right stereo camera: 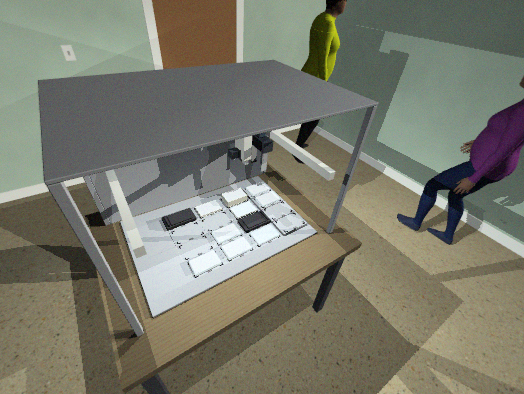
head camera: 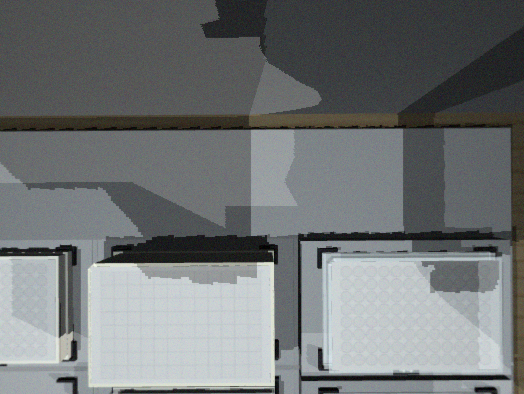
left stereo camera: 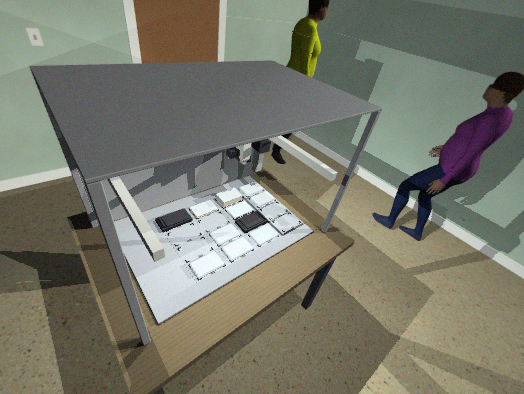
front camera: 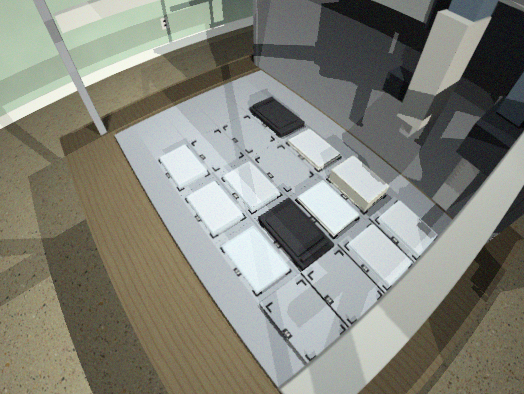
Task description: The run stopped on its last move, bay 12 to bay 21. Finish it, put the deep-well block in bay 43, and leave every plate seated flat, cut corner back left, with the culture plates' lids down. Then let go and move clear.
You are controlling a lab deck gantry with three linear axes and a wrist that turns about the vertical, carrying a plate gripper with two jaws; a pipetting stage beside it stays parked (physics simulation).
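The tall cream deep-well block stands in the back row between two plates, apparently flat. Its small cut corner shows at the back left in the head view. A clear-rimmed plate lies to its right, apparently flat. A paler plate lies to its left. White plates lie in the second row. Lids are hard to tell from wells. My gripper hangs high at the back right, apart from the plates; its jaws are too small to read.
Black plates lie at the back left and in the third row. More white plates lie toward the front. Pale side rails and frame posts flank the deck.
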